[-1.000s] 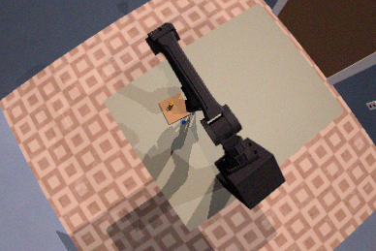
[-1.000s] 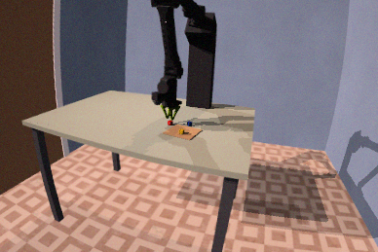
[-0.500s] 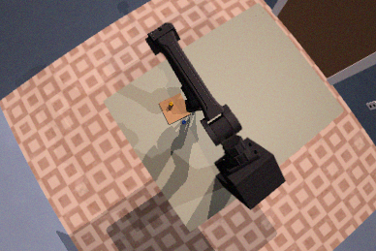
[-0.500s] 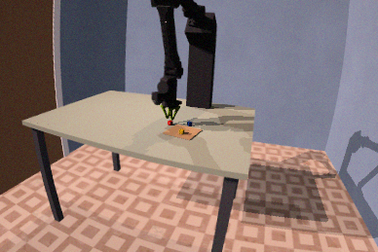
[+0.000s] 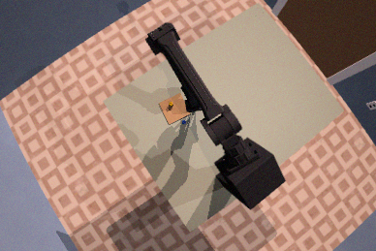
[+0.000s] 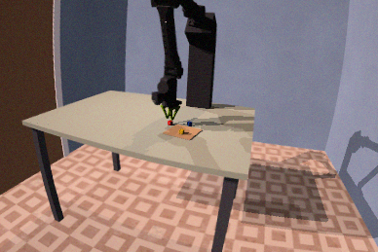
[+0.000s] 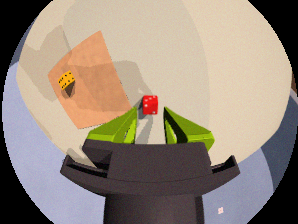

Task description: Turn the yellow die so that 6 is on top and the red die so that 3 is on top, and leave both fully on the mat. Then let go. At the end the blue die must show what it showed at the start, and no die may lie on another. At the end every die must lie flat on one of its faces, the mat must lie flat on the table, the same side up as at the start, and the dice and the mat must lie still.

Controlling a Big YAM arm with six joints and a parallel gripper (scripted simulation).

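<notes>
Right now the red die is 3 cm below my hand. The rest, counted from my hand: yellow die: 13 cm to the left, 5 cm ahead, 2 cm below; then blue die: 8 cm to the left, 7 cm behind, 3 cm below; then orange mat: 11 cm to the left, 4 cm below, 3 cm ahead.
</notes>
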